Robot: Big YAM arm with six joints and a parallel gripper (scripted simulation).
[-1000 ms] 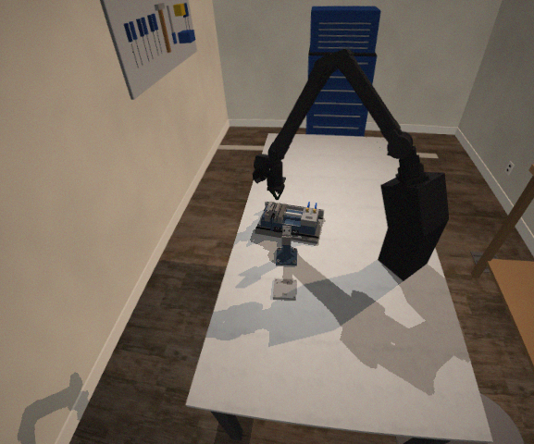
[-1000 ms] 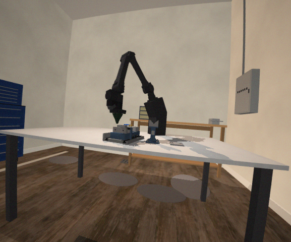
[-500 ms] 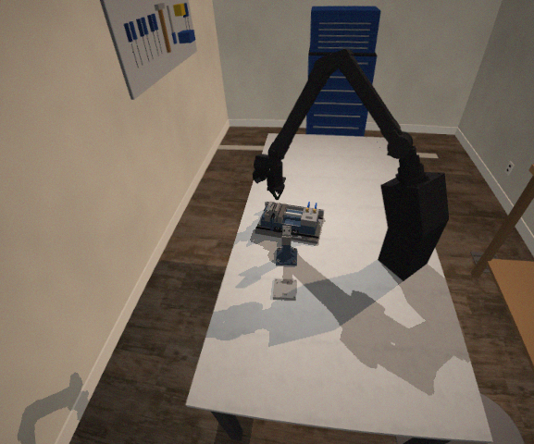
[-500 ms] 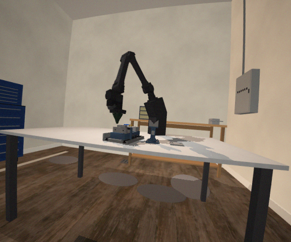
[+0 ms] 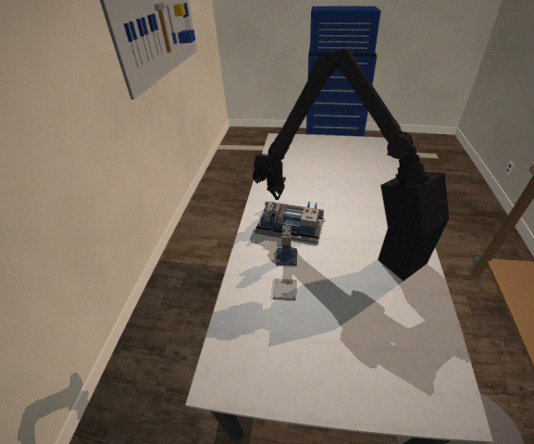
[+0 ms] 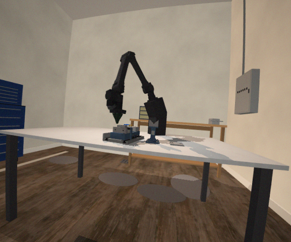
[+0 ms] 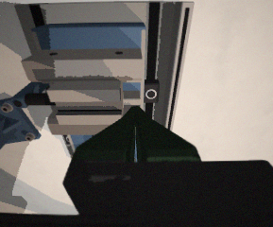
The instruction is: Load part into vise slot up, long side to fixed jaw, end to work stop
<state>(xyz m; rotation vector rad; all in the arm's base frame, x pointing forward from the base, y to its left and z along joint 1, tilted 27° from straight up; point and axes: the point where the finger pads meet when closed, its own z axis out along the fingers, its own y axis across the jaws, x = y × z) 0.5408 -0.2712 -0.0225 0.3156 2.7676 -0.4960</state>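
The part is 40 mm to the left of my hand, 20 mm below it and 10 mm ahead of it. From my hand the other things lie so: moving jaw (50 mm to the left, 50 mm below, 20 mm behind); fixed jaw (50 mm below, 40 mm to the left, 40 mm ahead); work stop rod (90 mm to the left, 40 mm below, 20 mm ahead).
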